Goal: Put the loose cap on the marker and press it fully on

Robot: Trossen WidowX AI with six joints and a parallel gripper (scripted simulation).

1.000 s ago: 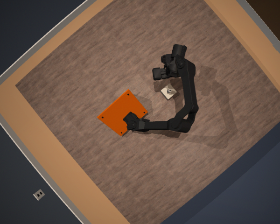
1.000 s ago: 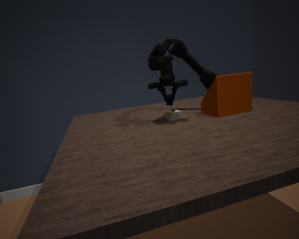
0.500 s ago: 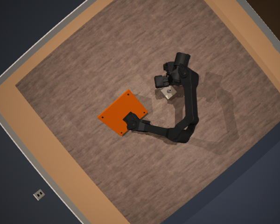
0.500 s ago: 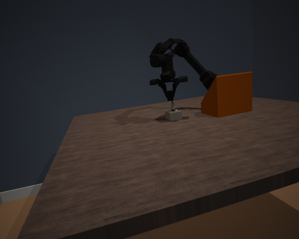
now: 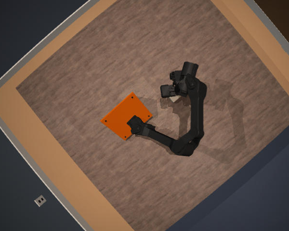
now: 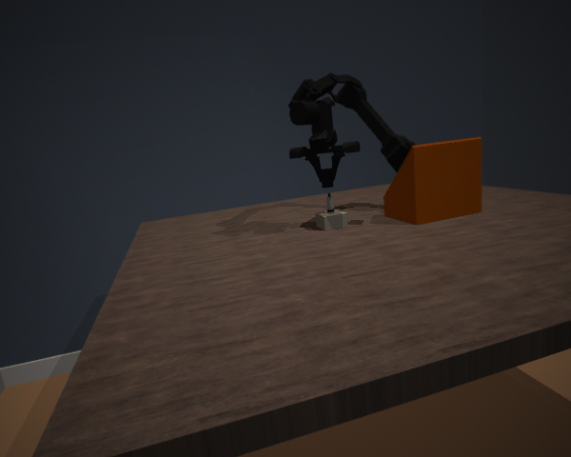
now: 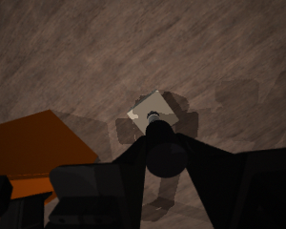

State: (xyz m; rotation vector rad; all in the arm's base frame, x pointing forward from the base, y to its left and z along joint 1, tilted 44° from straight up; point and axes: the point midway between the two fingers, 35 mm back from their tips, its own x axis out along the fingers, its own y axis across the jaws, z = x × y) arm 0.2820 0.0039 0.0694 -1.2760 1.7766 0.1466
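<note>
Right now the pale holder block is 11 cm below my gripper tip. Round my gripper tip: dark cap (1 cm above).
</note>
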